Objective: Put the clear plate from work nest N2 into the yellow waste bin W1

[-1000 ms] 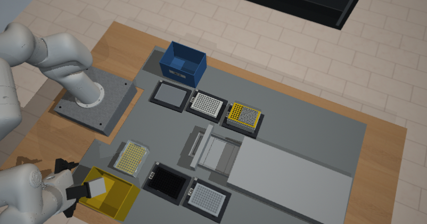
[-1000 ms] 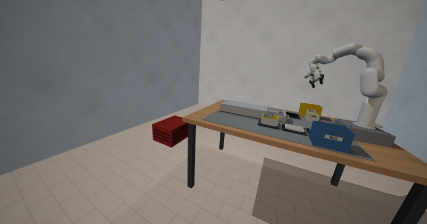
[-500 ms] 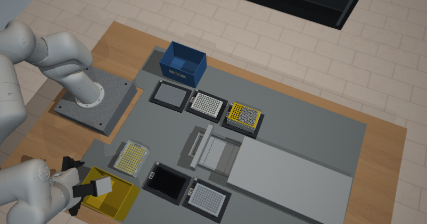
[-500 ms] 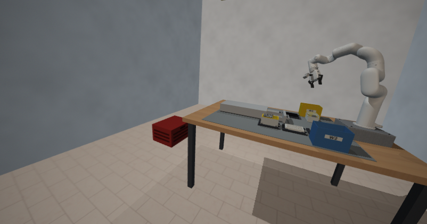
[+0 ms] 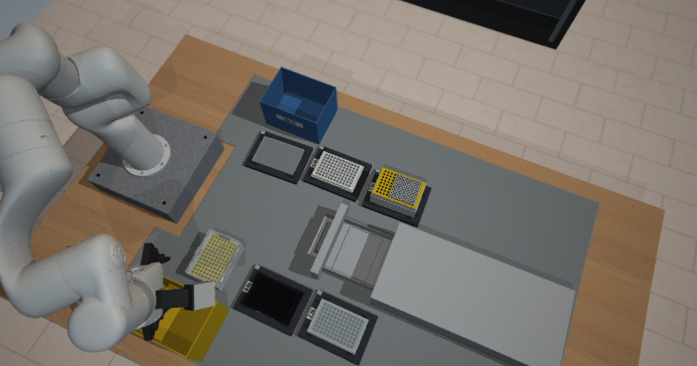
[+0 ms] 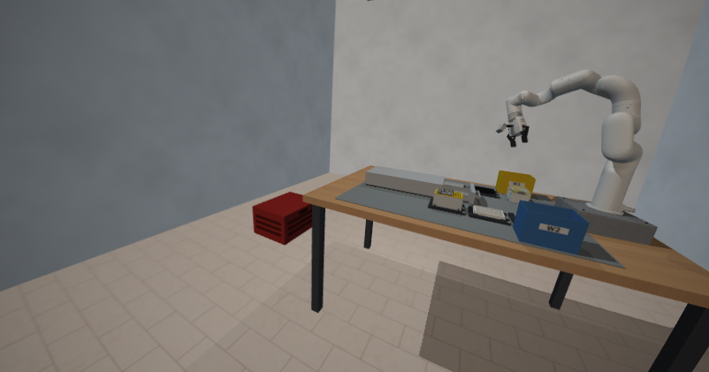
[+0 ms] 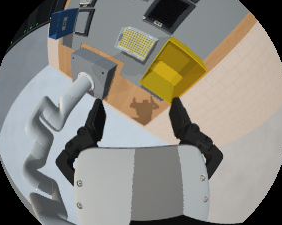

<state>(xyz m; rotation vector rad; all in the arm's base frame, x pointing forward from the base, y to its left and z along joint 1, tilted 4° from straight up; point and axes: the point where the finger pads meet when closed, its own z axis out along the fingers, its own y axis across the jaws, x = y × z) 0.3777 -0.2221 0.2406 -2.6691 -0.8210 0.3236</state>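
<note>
The clear plate is 30 cm below my hand, 30 cm ahead of it and 15 cm to the left of it. From my hand the other things lie so: black plate: 29 cm below, 13 cm ahead, 11 cm to the left; then drawer: 33 cm to the left, 29 cm below, 28 cm ahead; then yellow waste bin W1: 28 cm below, 4 cm to the right, 3 cm behind.
</note>
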